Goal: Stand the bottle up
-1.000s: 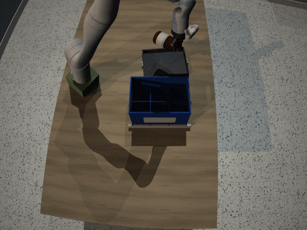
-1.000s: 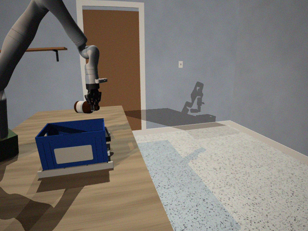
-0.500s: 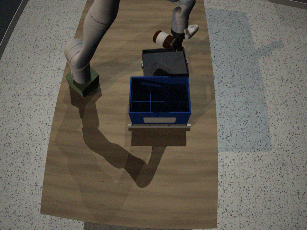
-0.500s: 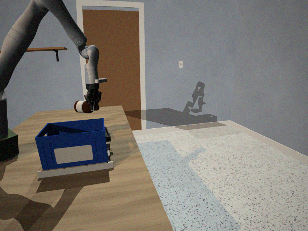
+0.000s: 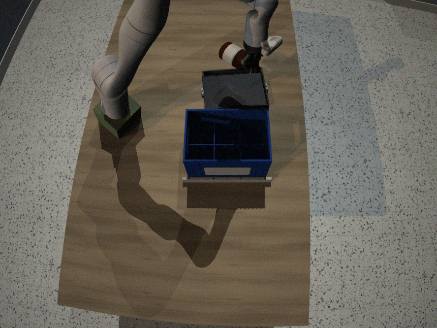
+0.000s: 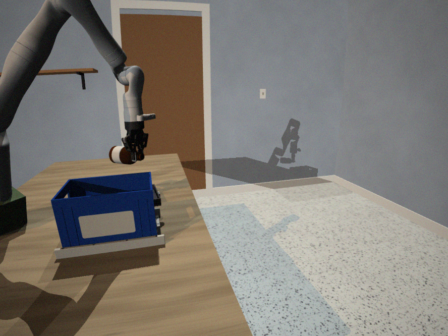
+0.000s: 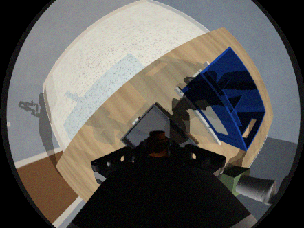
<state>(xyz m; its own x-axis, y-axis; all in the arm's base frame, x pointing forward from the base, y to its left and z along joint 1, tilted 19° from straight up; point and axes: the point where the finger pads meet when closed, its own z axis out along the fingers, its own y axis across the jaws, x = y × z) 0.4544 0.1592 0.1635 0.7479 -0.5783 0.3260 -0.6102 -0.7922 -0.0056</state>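
The brown bottle is 4 cm behind my hand and 3 cm to the left of it. Round my hand: tray 6 cm behind, 3 cm to the left, 19 cm below; then blue crate 9 cm behind, 26 cm to the right, 12 cm below.
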